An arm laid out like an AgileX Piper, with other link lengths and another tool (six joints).
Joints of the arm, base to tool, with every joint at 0 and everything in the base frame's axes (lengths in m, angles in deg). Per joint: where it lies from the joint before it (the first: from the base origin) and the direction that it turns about. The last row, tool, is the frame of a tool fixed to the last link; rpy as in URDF.
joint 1: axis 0 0 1 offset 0.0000 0.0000 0.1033
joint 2: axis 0 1 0 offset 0.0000 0.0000 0.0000
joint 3: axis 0 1 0 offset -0.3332 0.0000 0.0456
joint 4: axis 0.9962 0 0.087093 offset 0.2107 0.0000 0.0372
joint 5: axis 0 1 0 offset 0.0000 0.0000 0.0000
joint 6: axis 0.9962 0 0.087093 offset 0.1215 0.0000 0.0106
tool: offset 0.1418 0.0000 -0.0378 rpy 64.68 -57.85 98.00
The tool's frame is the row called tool.
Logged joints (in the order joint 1, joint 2, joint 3, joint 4, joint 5, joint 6), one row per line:
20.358 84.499 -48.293 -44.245 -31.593 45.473
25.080 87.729 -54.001 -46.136 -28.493 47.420
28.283 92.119 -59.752 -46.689 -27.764 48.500
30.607 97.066 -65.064 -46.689 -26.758 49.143
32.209 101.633 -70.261 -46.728 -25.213 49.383
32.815 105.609 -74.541 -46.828 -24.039 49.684
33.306 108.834 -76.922 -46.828 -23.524 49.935
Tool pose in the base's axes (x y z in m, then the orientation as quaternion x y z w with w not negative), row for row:
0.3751 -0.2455 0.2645 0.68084 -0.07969 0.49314 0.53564
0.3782 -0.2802 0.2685 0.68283 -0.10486 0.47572 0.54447
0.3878 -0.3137 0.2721 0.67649 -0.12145 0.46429 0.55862
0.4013 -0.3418 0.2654 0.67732 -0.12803 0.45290 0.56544
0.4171 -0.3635 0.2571 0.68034 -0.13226 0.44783 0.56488
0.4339 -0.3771 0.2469 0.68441 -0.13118 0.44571 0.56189
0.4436 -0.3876 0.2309 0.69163 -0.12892 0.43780 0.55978
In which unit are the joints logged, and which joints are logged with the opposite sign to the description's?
The joints are logged in degrees. Opposite sign: joint 1, joint 4, joint 6.
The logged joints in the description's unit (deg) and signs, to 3 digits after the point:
-20.358 84.499 -48.293 44.245 -31.593 -45.473
-25.080 87.729 -54.001 46.136 -28.493 -47.420
-28.283 92.119 -59.752 46.689 -27.764 -48.500
-30.607 97.066 -65.064 46.689 -26.758 -49.143
-32.209 101.633 -70.261 46.728 -25.213 -49.383
-32.815 105.609 -74.541 46.828 -24.039 -49.684
-33.306 108.834 -76.922 46.828 -23.524 -49.935

